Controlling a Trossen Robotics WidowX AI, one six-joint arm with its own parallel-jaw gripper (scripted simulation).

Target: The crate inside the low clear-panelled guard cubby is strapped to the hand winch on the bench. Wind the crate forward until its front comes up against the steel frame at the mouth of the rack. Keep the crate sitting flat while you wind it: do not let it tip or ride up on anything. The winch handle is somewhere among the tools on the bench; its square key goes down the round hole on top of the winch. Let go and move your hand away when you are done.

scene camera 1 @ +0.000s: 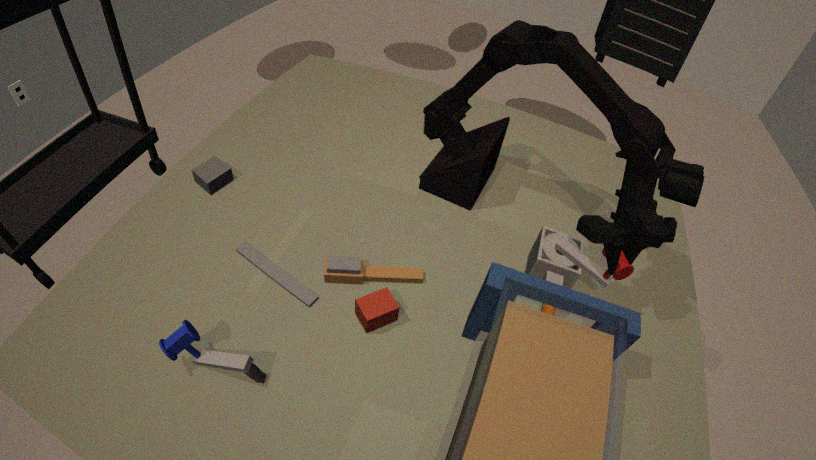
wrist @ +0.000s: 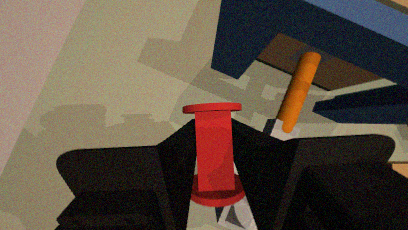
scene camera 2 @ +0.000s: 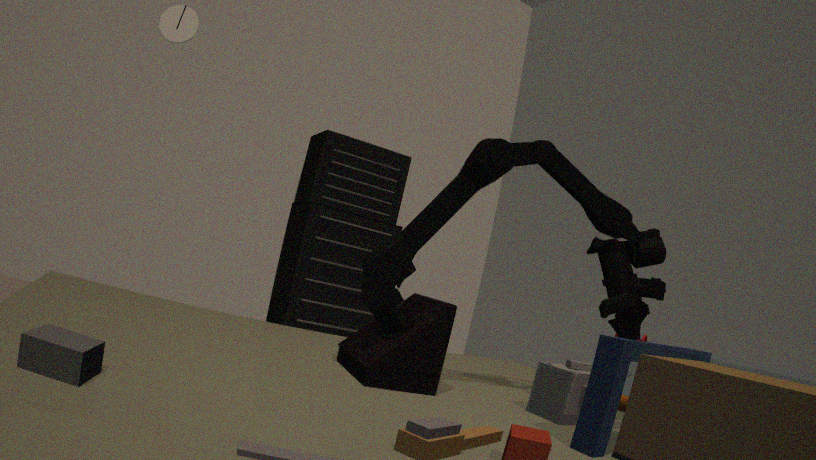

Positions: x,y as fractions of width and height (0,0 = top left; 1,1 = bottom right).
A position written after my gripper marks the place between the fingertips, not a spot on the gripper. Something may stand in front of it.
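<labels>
My gripper's visible in scene camera 1 (0.76,0.59), and you'd also find it in the wrist view (0.52,0.54) and in scene camera 2 (0.78,0.77). There's a blue-knobbed handle too, which I can see in scene camera 1 (0.30,0.79). The handle's out of frame in the wrist view, though, and it's out of frame in scene camera 2 as well.
</labels>
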